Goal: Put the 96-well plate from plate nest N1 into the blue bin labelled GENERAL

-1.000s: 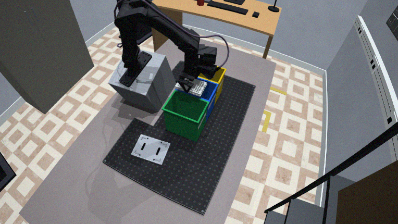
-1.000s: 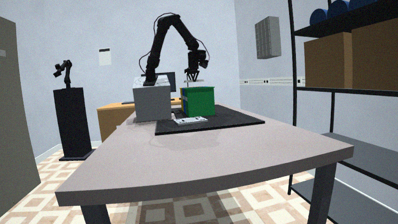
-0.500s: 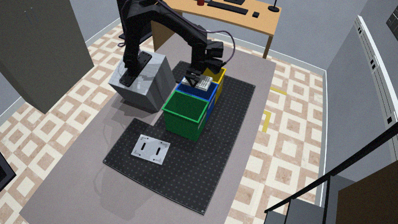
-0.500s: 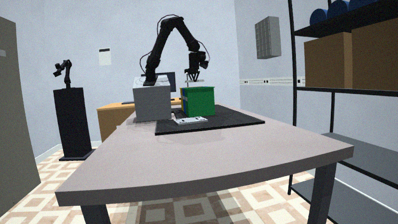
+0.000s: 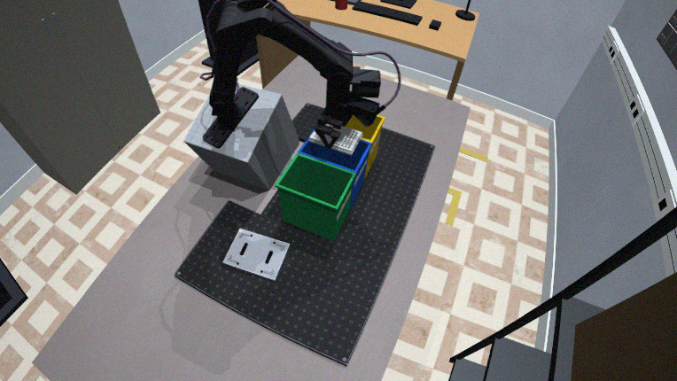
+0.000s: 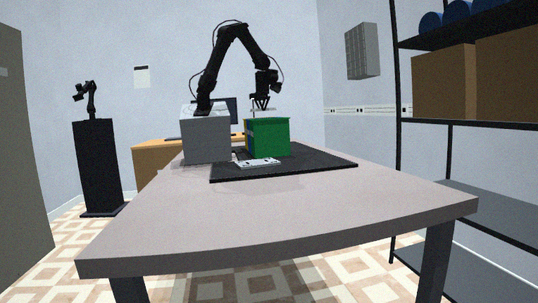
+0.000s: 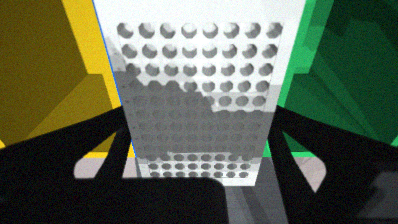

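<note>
The white 96-well plate lies right at my hand. The rest, counted from my hand: blue bin 140 mm below; then yellow bin 140 mm below, 130 mm to the left, 10 mm behind; then green bin 140 mm below, 130 mm to the right, 20 mm ahead.
</note>
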